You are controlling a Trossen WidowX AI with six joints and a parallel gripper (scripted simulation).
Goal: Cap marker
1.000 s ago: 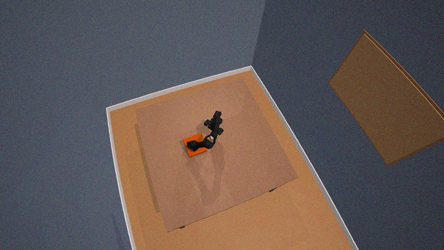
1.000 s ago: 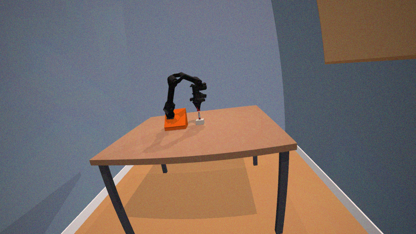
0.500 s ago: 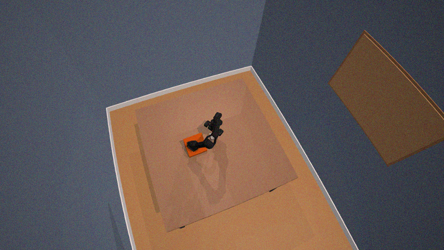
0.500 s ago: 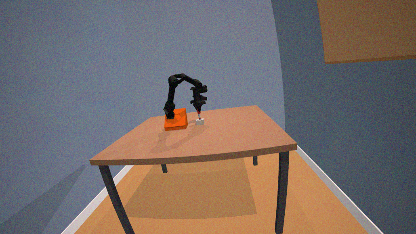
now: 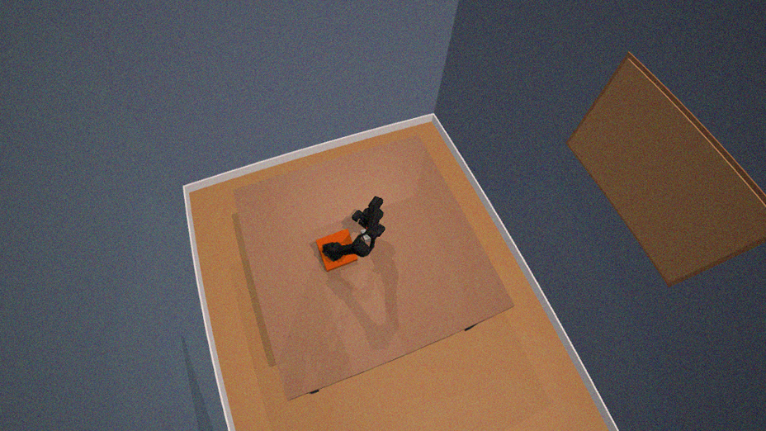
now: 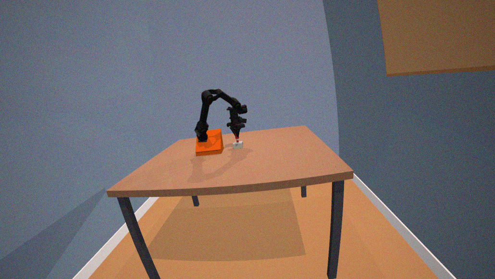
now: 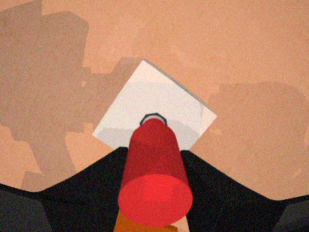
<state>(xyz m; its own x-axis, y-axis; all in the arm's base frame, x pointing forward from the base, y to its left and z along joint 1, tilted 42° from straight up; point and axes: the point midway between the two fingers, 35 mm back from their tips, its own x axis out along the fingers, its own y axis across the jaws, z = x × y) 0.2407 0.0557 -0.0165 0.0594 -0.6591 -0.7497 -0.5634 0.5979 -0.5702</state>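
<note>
Right now my gripper tip is 1 cm below the red cap. The rest, counted from my gripper tip: white holder block 6 cm below.
</note>
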